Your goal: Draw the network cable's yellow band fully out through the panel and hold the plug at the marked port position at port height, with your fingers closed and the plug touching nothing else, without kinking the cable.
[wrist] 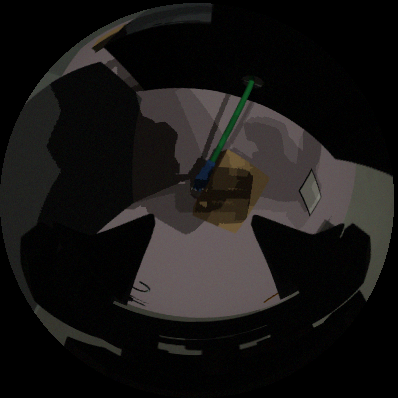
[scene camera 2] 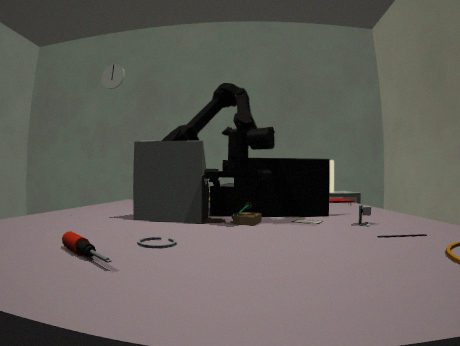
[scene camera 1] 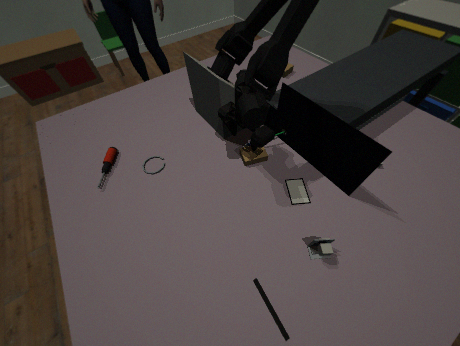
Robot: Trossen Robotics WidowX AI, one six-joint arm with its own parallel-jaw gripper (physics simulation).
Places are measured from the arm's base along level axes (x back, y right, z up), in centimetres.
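Pixels of known places: gripper, between the fingertips: (wrist: 204,219) (scene camera 2: 237,205) (scene camera 1: 244,142); arm's base, origin of its link: (scene camera 2: 170,163) (scene camera 1: 218,74).
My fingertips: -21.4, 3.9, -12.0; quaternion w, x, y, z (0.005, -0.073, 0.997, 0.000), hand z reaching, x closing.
Observation:
For each thing: its middle in the pictures, then the offset to it from my fingertips, as dx, dy, dz. "pt": a spot on its surface instead.
- green cable, a spot on its surface: (wrist: 235,117) (scene camera 2: 243,208) pt -1.4, -9.7, -1.9
- black panel, middle of its body: (scene camera 1: 315,139) (scene camera 2: 283,188) -14.3, -15.5, +4.5
- plug, middle of its body: (wrist: 202,177) +0.6, -3.0, -3.3
- tan block, middle of its body: (wrist: 230,192) (scene camera 2: 247,218) (scene camera 1: 253,154) -3.0, -1.8, -4.1
- black-outlined pale rectangle, a spot on its surface: (wrist: 311,193) (scene camera 2: 307,221) (scene camera 1: 297,190) pt -21.3, -4.9, -5.3
- small bracket with a grey block, middle of its body: (scene camera 1: 322,248) (scene camera 2: 365,214) -37.2, +2.8, -2.6
- black strip, middle of its body: (scene camera 2: 402,235) (scene camera 1: 270,307) -39.7, +20.5, -5.3
- grey ring, middle of its body: (scene camera 2: 156,242) (scene camera 1: 153,164) +13.1, +28.4, -5.1
- red screwdriver, middle of its body: (scene camera 2: 85,248) (scene camera 1: 106,167) +20.1, +42.2, -3.9
A green cable (scene camera 1: 281,133) (scene camera 2: 245,207) (wrist: 235,117) comes out of a hole in the black panel (scene camera 1: 335,142) (scene camera 2: 300,187) (wrist: 310,95). It runs fairly straight to a blue boot and plug (wrist: 204,175), whose end lies beside or over the left edge of a tan block (scene camera 1: 255,157) (scene camera 2: 248,219) (wrist: 259,181). No yellow band shows. My gripper (wrist: 204,219) is open, above the block; the fingers stand wide apart with nothing between them. In scene camera 1 the arm hides much of the plug. A black-outlined pale rectangle (scene camera 1: 298,191) (scene camera 2: 307,221) (wrist: 311,193) lies on the table.
A grey upright panel (scene camera 1: 207,97) (scene camera 2: 167,182) stands close to the gripper's left side. A small bracket with a grey block (scene camera 1: 324,248) (scene camera 2: 365,211), a black strip (scene camera 1: 271,309) (scene camera 2: 402,235), a grey ring (scene camera 1: 144,166) (scene camera 2: 175,243) and a red screwdriver (scene camera 1: 109,156) (scene camera 2: 75,241) are farther off.

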